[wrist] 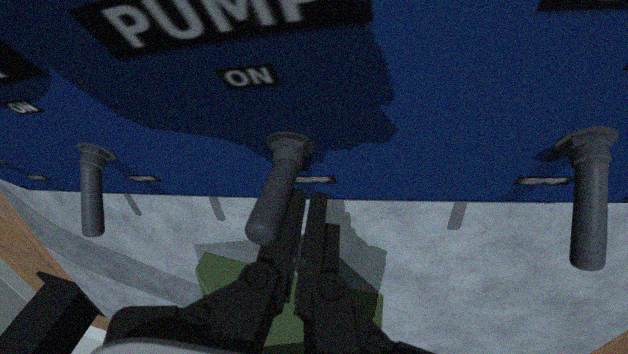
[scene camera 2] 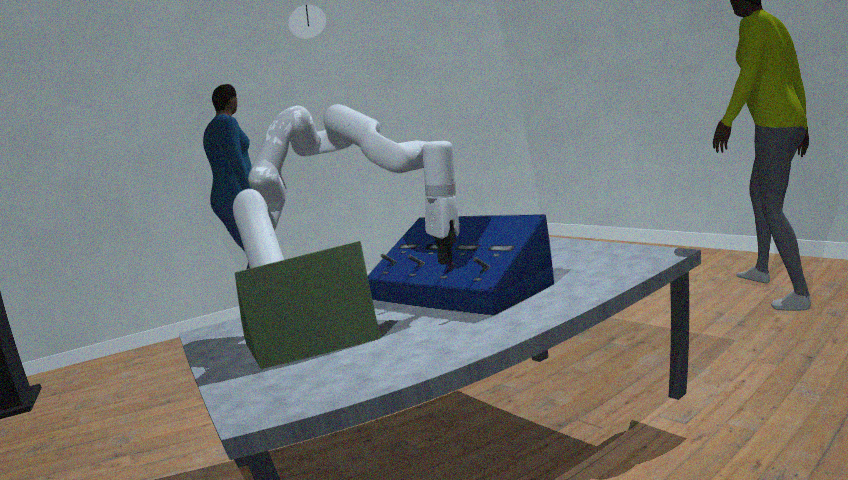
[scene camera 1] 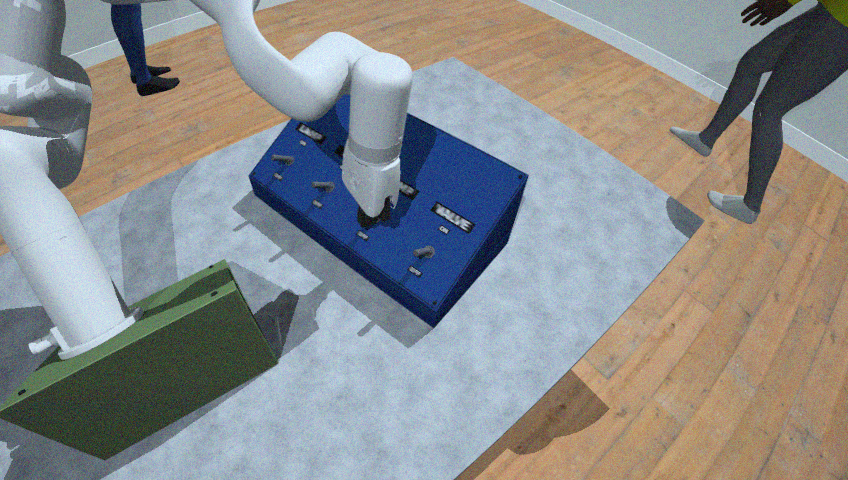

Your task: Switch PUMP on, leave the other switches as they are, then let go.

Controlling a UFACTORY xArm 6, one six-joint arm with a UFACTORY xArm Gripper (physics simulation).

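Frame: origin at the arm's base, x ahead, y left, z up, level; centimetres.
Where they show: gripper, fingertip midpoint: (wrist: 305,213) (scene camera 2: 445,263) (scene camera 1: 367,221); arm's base at its link origin: (scene camera 2: 277,294) (scene camera 1: 103,334).
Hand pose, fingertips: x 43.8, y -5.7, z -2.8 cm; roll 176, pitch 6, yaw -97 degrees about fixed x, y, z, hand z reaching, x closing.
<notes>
Things, the pixels of their centre, and the offset from my fingertips. "*": a spot on its surface instead. Level surfaces: height alone.
- PUMP lever at a spot on its surface: (wrist: 272,195) * dx +2.6, dy +0.8, dz +1.7 cm
- PUMP label at the middle of its body: (wrist: 208,11) (scene camera 1: 398,185) (scene camera 2: 467,247) dx +8.9, dy +2.1, dz +1.8 cm
- mark at a spot on its surface: (wrist: 249,76) * dx +6.6, dy +1.7, dz +0.6 cm
- VALVE lever at the middle of its body: (wrist: 590,209) (scene camera 1: 422,251) (scene camera 2: 480,262) dx +2.8, dy -11.1, dz +0.3 cm
- further lever at the middle of its body: (scene camera 1: 281,158) (scene camera 2: 387,258) dx -3.2, dy +24.4, dz +0.3 cm
- grey table at its surface level: dz -11.1 cm
The blue switch panel (scene camera 1: 476,178) (scene camera 2: 523,267) (wrist: 475,100) carries several grey levers. The PUMP lever (wrist: 272,195) stands below the PUMP label (scene camera 1: 408,189) (wrist: 210,22) and its ON mark (wrist: 249,76). In the wrist view it leans to the lower left, unlike its straighter neighbours; whether it is on is not clear. My gripper (scene camera 1: 376,217) (scene camera 2: 445,261) (wrist: 305,213) is shut and empty, its fingertips close beside the PUMP lever's right side in the wrist view. Contact is unclear. The gripper hides this lever in scene view 1. The VALVE lever (scene camera 1: 424,252) (scene camera 2: 480,264) (wrist: 590,210) stands apart from it.
Another lever (scene camera 1: 323,186) (scene camera 2: 416,262) (wrist: 92,200) stands on PUMP's other side, and a further lever (scene camera 1: 283,159) (scene camera 2: 387,259) at the panel's far end. A green box (scene camera 1: 148,368) (scene camera 2: 306,303) stands by the arm's base on the grey table (scene camera 1: 535,267) (scene camera 2: 416,368). Two people stand beyond the table.
</notes>
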